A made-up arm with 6 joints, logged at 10 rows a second.
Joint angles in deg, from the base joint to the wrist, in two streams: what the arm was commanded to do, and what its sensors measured. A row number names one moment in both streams.
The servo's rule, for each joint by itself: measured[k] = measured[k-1] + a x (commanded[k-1-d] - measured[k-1]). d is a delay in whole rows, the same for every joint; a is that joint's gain. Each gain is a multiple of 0.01, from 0.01 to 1. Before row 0 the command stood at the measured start. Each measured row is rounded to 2 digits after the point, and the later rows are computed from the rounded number. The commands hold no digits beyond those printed.
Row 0, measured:
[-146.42 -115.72 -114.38 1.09 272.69 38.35]
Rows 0 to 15, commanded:
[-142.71 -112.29 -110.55 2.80 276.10 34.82]
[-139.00 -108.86 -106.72 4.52 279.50 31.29]
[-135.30 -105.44 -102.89 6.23 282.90 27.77]
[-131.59 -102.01 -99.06 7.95 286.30 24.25]
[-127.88 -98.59 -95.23 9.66 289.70 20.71]
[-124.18 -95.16 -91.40 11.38 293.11 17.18]
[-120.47 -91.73 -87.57 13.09 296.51 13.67]
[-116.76 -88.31 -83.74 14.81 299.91 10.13]
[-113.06 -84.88 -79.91 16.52 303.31 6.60]
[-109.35 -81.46 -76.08 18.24 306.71 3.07]
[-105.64 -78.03 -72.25 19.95 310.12 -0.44]
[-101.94 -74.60 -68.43 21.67 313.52 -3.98]
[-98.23 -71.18 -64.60 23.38 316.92 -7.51]
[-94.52 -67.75 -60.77 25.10 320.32 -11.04]
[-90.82 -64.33 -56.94 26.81 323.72 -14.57]
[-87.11 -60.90 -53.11 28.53 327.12 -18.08]
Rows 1 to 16, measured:
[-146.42 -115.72 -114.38 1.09 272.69 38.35]
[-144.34 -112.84 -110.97 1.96 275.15 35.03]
[-141.35 -109.50 -107.19 3.27 278.28 31.51]
[-137.96 -106.09 -103.36 4.78 281.61 27.99]
[-134.39 -102.66 -99.53 6.40 284.99 24.47]
[-130.74 -99.24 -95.70 8.06 288.38 20.94]
[-127.07 -95.81 -91.87 9.75 291.79 17.41]
[-123.37 -92.38 -88.04 11.45 295.19 13.89]
[-119.67 -88.96 -84.21 13.16 298.59 10.36]
[-115.97 -85.53 -80.38 14.87 301.99 6.83]
[-112.26 -82.11 -76.55 16.59 305.39 3.30]
[-108.55 -78.68 -72.72 18.30 308.80 -0.22]
[-104.85 -75.25 -68.90 20.02 312.20 -3.75]
[-101.14 -71.83 -65.07 21.73 315.60 -7.28]
[-97.43 -68.40 -61.24 23.45 319.00 -10.81]
[-93.73 -64.98 -57.41 25.16 322.40 -14.34]
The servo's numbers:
d 1
a 0.56 0.84 0.89 0.51 0.72 0.94

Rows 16 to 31, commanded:
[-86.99 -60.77 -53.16 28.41 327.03 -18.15]
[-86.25 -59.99 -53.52 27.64 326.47 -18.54]
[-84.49 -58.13 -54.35 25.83 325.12 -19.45]
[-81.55 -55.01 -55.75 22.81 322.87 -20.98]
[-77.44 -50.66 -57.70 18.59 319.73 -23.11]
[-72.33 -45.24 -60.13 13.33 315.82 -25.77]
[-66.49 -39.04 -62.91 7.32 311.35 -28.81]
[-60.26 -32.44 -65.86 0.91 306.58 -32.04]
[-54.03 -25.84 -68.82 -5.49 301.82 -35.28]
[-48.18 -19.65 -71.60 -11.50 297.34 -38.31]
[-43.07 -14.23 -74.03 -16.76 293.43 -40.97]
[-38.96 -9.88 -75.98 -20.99 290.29 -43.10]
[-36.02 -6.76 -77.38 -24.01 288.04 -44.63]
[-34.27 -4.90 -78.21 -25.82 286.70 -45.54]
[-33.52 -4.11 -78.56 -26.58 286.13 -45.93]
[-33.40 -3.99 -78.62 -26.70 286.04 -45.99]
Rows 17 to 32, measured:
[-90.02 -61.55 -53.58 26.88 325.80 -17.86]
[-88.32 -60.89 -53.21 27.66 326.69 -18.13]
[-87.16 -60.13 -53.49 27.65 326.53 -18.52]
[-85.66 -58.45 -54.26 26.72 325.51 -19.39]
[-83.36 -55.56 -55.59 24.73 323.61 -20.88]
[-80.04 -51.44 -57.47 21.60 320.82 -22.98]
[-75.72 -46.23 -59.84 17.38 317.22 -25.60]
[-70.55 -40.19 -62.57 12.25 312.99 -28.62]
[-64.79 -33.68 -65.50 6.47 308.37 -31.83]
[-58.76 -27.09 -68.45 0.37 303.65 -35.07]
[-52.84 -20.84 -71.25 -5.68 299.11 -38.12]
[-47.37 -15.29 -73.72 -11.33 295.02 -40.80]
[-42.66 -10.75 -75.73 -16.26 291.61 -42.96]
[-38.94 -7.40 -77.20 -20.21 289.04 -44.53]
[-36.32 -5.30 -78.10 -23.07 287.36 -45.48]
[-34.75 -4.30 -78.51 -24.86 286.47 -45.90]

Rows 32 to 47, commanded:
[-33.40 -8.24 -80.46 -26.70 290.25 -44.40]
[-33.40 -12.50 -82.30 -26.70 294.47 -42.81]
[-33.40 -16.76 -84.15 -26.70 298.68 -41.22]
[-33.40 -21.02 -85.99 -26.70 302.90 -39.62]
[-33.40 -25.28 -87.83 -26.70 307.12 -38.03]
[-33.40 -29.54 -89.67 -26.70 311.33 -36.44]
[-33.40 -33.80 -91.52 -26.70 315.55 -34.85]
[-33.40 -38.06 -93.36 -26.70 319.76 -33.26]
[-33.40 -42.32 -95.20 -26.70 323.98 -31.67]
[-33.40 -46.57 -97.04 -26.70 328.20 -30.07]
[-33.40 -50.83 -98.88 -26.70 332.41 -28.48]
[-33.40 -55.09 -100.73 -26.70 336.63 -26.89]
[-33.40 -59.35 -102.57 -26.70 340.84 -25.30]
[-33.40 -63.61 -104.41 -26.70 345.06 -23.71]
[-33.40 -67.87 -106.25 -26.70 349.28 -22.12]
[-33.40 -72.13 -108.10 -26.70 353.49 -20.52]
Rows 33 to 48, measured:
[-33.99 -4.04 -78.61 -25.80 286.16 -45.98]
[-33.66 -7.57 -80.26 -26.26 289.10 -44.49]
[-33.51 -11.71 -82.08 -26.48 292.97 -42.91]
[-33.45 -15.95 -83.92 -26.59 297.08 -41.32]
[-33.42 -20.21 -85.76 -26.65 301.27 -39.72]
[-33.41 -24.47 -87.60 -26.68 305.48 -38.13]
[-33.40 -28.73 -89.44 -26.69 309.69 -36.54]
[-33.40 -32.99 -91.29 -26.70 313.91 -34.95]
[-33.40 -37.25 -93.13 -26.70 318.12 -33.36]
[-33.40 -41.51 -94.97 -26.70 322.34 -31.77]
[-33.40 -45.76 -96.81 -26.70 326.56 -30.17]
[-33.40 -50.02 -98.65 -26.70 330.77 -28.58]
[-33.40 -54.28 -100.50 -26.70 334.99 -26.99]
[-33.40 -58.54 -102.34 -26.70 339.20 -25.40]
[-33.40 -62.80 -104.18 -26.70 343.42 -23.81]
[-33.40 -67.06 -106.02 -26.70 347.64 -22.22]

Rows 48 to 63, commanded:
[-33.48 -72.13 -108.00 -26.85 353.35 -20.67]
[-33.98 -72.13 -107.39 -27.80 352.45 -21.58]
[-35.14 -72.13 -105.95 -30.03 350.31 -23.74]
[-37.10 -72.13 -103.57 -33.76 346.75 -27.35]
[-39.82 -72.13 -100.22 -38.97 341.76 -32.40]
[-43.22 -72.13 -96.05 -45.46 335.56 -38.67]
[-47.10 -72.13 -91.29 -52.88 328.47 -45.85]
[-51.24 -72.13 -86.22 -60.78 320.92 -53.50]
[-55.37 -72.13 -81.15 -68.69 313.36 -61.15]
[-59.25 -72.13 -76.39 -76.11 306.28 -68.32]
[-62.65 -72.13 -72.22 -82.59 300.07 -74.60]
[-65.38 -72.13 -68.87 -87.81 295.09 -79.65]
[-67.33 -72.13 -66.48 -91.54 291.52 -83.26]
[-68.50 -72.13 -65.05 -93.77 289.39 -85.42]
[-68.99 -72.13 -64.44 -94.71 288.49 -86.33]
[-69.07 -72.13 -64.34 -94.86 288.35 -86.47]
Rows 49 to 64, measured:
[-33.40 -71.32 -107.87 -26.70 351.85 -20.62]
[-33.44 -72.00 -107.99 -26.78 352.93 -20.67]
[-33.74 -72.11 -107.46 -27.30 352.58 -21.53]
[-34.52 -72.13 -106.12 -28.69 350.95 -23.61]
[-35.96 -72.13 -103.85 -31.28 347.93 -27.13]
[-38.12 -72.13 -100.62 -35.20 343.49 -32.08]
[-40.98 -72.13 -96.55 -40.43 337.78 -38.27]
[-44.41 -72.13 -91.87 -46.78 331.08 -45.40]
[-48.23 -72.13 -86.84 -53.92 323.76 -53.01]
[-52.23 -72.13 -81.78 -61.45 316.27 -60.66]
[-56.16 -72.13 -76.98 -68.93 309.08 -67.86]
[-59.79 -72.13 -72.74 -75.90 302.59 -74.20]
[-62.92 -72.13 -69.30 -81.97 297.19 -79.32]
[-65.39 -72.13 -66.79 -86.85 293.11 -83.02]
[-67.13 -72.13 -65.24 -90.38 290.43 -85.28]
[-68.17 -72.13 -64.53 -92.59 289.03 -86.27]

